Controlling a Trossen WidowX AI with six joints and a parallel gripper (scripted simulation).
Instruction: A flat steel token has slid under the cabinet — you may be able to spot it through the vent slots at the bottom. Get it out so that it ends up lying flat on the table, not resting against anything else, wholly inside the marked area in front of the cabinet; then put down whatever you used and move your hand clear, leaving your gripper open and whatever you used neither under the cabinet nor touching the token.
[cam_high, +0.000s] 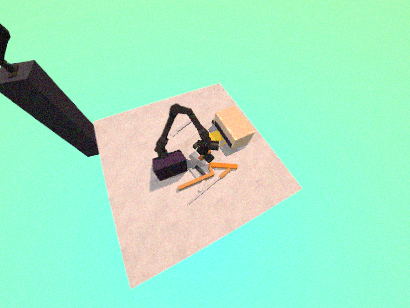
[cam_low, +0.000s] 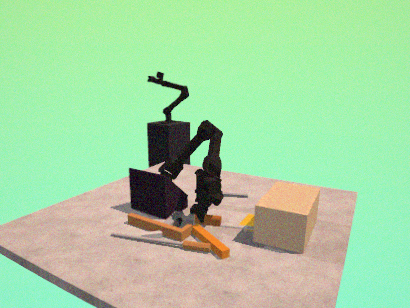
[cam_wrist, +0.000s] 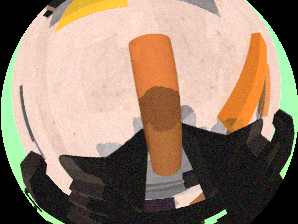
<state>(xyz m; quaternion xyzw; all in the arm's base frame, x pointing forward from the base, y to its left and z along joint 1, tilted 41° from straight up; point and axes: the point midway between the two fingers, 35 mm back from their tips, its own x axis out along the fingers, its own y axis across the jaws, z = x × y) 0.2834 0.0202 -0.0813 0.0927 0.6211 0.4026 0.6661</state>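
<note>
My gripper tip is 70 mm past the dark-handled tool and 70 mm to the left of it. From my gripper tip the other things lie so: orange bar (130 mm ahead, 120 mm to the right, 10 mm above).
</note>
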